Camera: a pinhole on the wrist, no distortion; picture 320 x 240 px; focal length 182.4 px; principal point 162.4 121.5 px. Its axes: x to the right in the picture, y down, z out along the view. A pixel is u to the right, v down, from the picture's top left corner.
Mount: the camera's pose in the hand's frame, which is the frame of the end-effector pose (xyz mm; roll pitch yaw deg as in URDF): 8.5 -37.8 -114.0 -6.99 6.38 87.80
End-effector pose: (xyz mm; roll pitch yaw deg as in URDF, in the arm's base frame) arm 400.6 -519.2 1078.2 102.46 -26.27 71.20
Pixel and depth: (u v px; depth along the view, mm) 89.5 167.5 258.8
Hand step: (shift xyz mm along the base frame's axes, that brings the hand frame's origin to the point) 105.1 -57.1 -163.7
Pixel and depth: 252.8 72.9 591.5
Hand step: 486.9 -163.6 236.9
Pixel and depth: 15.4 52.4 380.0
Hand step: 306.1 155.1 -282.6
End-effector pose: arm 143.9 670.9 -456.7 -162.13 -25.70 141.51
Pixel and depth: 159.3 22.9 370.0
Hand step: -260.1 90.9 -164.0
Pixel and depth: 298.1 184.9 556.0
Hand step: 192.1 241.1 -536.2
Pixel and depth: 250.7 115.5 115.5
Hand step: 17.5 26.0 -3.2
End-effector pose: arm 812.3 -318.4 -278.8 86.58 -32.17 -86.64
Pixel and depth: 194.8 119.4 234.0
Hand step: -112.2 25.6 23.5
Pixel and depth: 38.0 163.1 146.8
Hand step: -43.5 -26.2 -123.5
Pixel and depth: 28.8 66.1 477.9
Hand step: -418.6 -259.7 -217.1
